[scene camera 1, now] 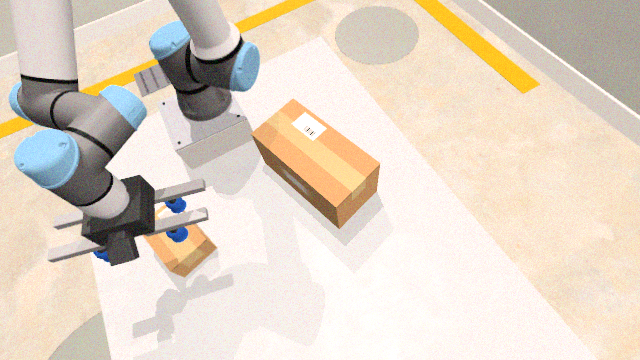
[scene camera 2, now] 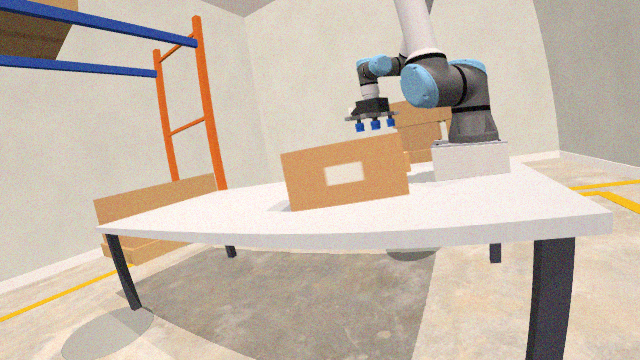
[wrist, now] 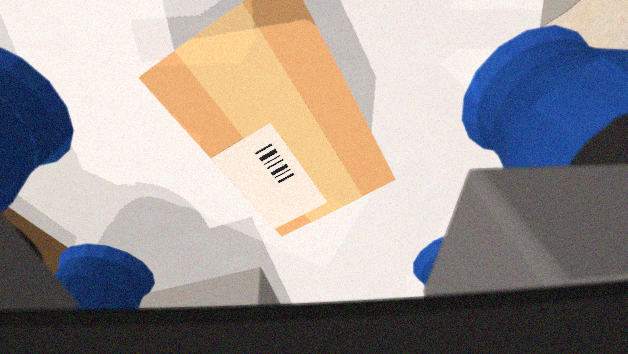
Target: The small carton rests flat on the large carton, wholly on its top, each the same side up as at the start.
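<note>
The small carton lies on the white table, label side up, partly hidden under the gripper in the first scene view. In the wrist view its tape strip and barcode label show. The large carton stands flat on the table beside the robot base, with a white label and tape on its top. My gripper hangs above the small carton, its blue cups apart from it and holding nothing. The small carton cannot be made out clearly in the second scene view.
The robot base stands on a grey block beside the large carton. The white table carries both cartons. Behind it stand an orange and blue rack and stacked cartons. More cartons are beyond the table's left edge.
</note>
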